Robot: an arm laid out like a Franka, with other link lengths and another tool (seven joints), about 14 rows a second.
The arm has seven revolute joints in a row. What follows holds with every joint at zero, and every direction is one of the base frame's. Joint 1 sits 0.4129 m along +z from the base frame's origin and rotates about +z. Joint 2 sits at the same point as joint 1 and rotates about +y. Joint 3 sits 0.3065 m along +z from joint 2 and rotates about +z. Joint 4 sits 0.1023 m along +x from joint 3 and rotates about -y. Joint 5 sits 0.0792 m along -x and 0.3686 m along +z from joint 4 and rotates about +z. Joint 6 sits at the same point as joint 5 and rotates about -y. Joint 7 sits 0.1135 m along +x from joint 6 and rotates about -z. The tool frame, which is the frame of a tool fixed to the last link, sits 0.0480 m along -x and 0.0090 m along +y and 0.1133 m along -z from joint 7; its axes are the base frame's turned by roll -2.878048, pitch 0.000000 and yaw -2.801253 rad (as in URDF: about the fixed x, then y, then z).
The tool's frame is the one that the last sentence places.
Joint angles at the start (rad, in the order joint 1, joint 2, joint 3, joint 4, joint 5, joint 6, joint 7):
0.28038, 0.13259, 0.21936, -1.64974, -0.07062, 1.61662, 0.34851
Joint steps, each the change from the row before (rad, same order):
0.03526, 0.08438, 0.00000, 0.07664, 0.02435, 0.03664, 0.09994
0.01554, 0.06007, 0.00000, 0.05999, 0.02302, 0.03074, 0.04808
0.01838, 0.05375, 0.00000, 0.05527, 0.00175, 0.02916, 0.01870
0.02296, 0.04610, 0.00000, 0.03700, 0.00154, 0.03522, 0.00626
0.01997, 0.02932, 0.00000, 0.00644, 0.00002, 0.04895, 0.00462
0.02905, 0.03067, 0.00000, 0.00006, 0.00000, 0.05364, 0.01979
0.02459, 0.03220, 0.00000, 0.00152, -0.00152, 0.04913, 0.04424
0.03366, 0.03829, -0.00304, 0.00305, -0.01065, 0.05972, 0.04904
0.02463, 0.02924, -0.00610, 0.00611, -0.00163, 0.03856, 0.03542
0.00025, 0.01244, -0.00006, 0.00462, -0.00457, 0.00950, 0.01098
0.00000, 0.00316, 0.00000, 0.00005, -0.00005, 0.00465, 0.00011
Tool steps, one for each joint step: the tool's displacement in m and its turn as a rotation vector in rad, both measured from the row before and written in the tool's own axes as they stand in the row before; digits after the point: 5 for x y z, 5 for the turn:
-0.03078, 0.02503, 0.00032, -0.03929, -0.01103, 0.07206
-0.02076, 0.01330, 0.00063, -0.03797, -0.01656, 0.04234
-0.01689, 0.01267, 0.00181, -0.01660, -0.02699, 0.01055
-0.01273, 0.01659, 0.00549, -0.01434, -0.02651, -0.00701
-0.00803, 0.01594, 0.00881, -0.01010, -0.02674, -0.00678
-0.00602, 0.02340, 0.01123, -0.01031, -0.02126, -0.00163
-0.00587, 0.02166, 0.01272, -0.00925, -0.00945, 0.02513
-0.00477, 0.02655, 0.01532, -0.00366, -0.01720, 0.02291
-0.00275, 0.01783, 0.01130, -0.00646, -0.00751, 0.02073
-0.00242, 0.00166, 0.00563, 0.00116, 0.00026, 0.01038
-0.00056, 0.00046, 0.00171, -0.00106, -0.00119, 0.00070

